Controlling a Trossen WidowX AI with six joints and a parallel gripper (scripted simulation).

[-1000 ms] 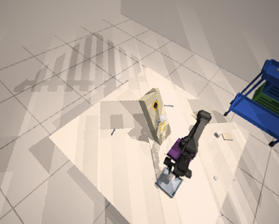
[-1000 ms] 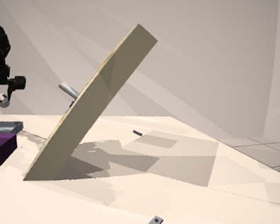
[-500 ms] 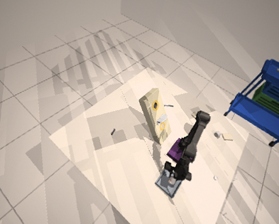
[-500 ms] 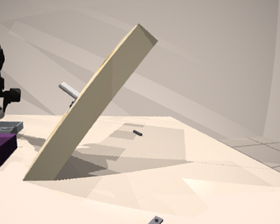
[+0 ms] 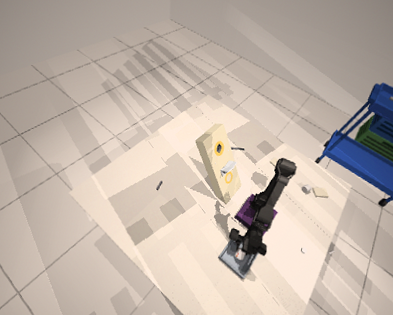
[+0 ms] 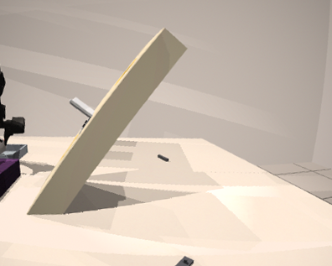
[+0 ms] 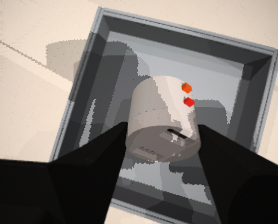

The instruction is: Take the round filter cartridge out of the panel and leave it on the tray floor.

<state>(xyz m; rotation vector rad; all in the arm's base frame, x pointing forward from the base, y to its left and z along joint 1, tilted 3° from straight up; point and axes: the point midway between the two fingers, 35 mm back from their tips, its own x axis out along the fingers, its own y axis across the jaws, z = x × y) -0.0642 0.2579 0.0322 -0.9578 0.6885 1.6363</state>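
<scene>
Now: gripper tip right at the round filter cartridge. The rest, counted from my gripper tip: grey tray 1 cm to the left, 4 cm below.
</scene>
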